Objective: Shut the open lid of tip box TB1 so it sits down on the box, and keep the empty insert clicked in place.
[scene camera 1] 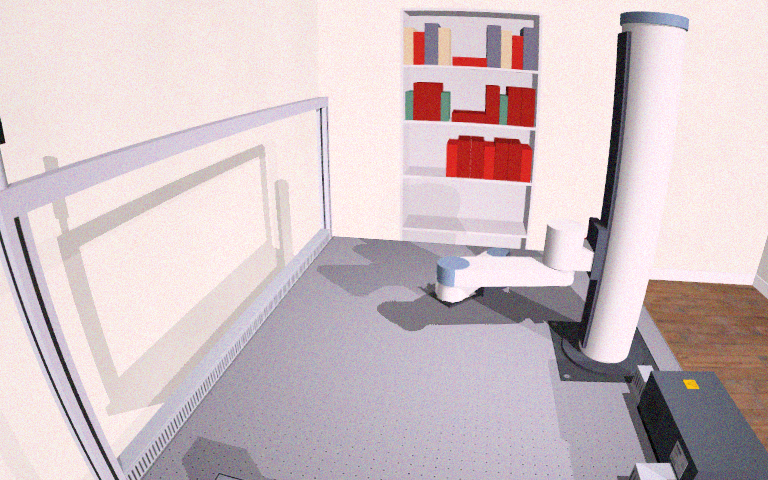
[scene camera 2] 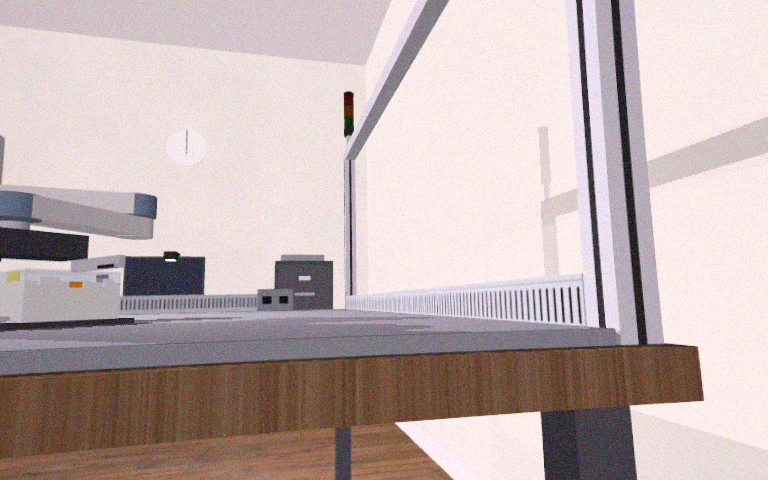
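Pixels of known places: gripper, fingertip midpoint: (scene camera 2: 63,257); arm's base, origin of the base link: (scene camera 1: 602,353).
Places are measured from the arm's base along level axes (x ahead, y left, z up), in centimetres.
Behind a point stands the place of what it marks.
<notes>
Tip box TB1 (scene camera 2: 70,302) {x 46.8, y -31.4, z 4.5 cm} is a pale box at the left of the scene camera 2 view, on a thin dark base (scene camera 2: 116,321) {x 51.6, y -28.0, z 1.7 cm}. Its clear lid (scene camera 2: 48,275) {x 44.8, y -33.4, z 8.1 cm} looks low and about level along the top of the box; no raised lid panel shows. The empty insert cannot be made out. My gripper's black body (scene camera 2: 45,244) {x 38.0, y -17.8, z 14.1 cm} hangs just above the box, with a small gap to it. My gripper is open and holds nothing; its fingers are mostly out of view. In the scene camera 1 view the arm (scene camera 1: 509,270) {x 31.5, y 6.1, z 27.0 cm} hides the box and the gripper.
The column (scene camera 1: 648,186) {x 0.2, y 7.5, z 50.7 cm} stands at the right, near a dark cabinet (scene camera 1: 707,418) {x -11.4, y 41.1, z 12.8 cm}. A guard frame (scene camera 1: 169,144) {x 100.4, y 32.6, z 60.5 cm} (scene camera 2: 608,169) {x 100.6, y -72.5, z 14.4 cm} runs along one side. A dark unit (scene camera 2: 164,277), a small grey box (scene camera 2: 275,300) {x 75.0, y 63.0, z 4.8 cm} and a grey cabinet (scene camera 2: 304,283) show beyond TB1.
</notes>
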